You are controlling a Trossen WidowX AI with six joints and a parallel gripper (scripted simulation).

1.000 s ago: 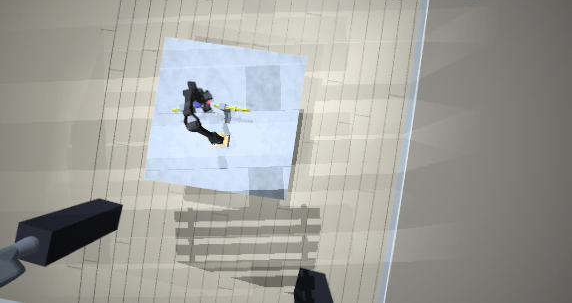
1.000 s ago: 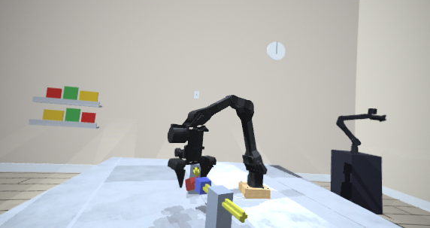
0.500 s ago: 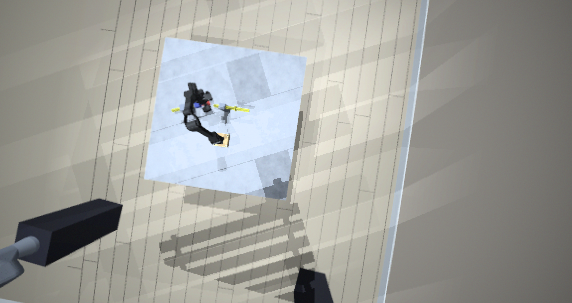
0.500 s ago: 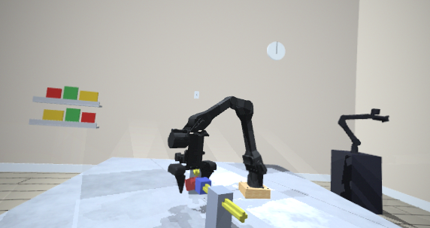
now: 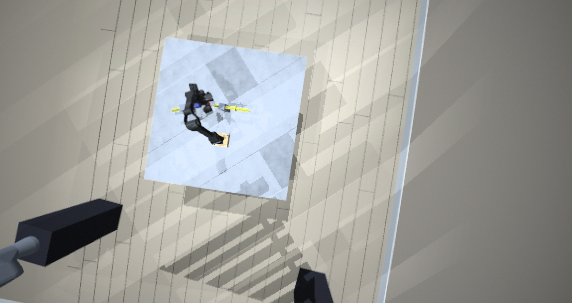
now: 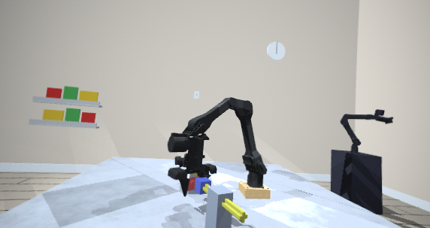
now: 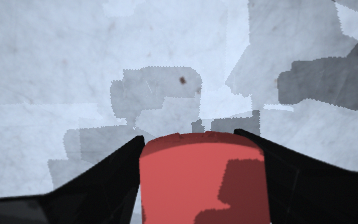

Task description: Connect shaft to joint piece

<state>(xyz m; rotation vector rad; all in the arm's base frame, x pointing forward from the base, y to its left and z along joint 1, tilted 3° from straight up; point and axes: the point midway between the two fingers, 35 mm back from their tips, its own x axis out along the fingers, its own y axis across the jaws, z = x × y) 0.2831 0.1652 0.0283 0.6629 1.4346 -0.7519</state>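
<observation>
The red joint piece lies 40 mm above my gripper tip.
</observation>
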